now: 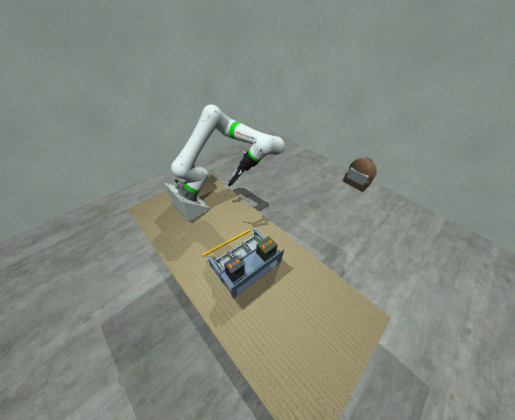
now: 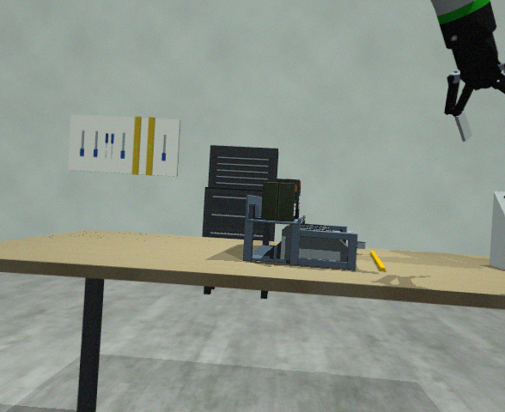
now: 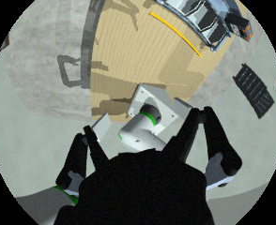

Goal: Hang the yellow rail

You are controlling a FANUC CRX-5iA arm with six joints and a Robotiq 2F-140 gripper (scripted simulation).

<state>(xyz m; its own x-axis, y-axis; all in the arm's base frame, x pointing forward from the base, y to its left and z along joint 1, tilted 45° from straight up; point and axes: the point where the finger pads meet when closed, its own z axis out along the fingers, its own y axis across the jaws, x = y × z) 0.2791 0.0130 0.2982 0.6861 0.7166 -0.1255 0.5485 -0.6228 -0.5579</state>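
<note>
Now: the yellow rail 20 cm ahead of my hand, 21 cm to the right of it and 33 cm below it.
</note>
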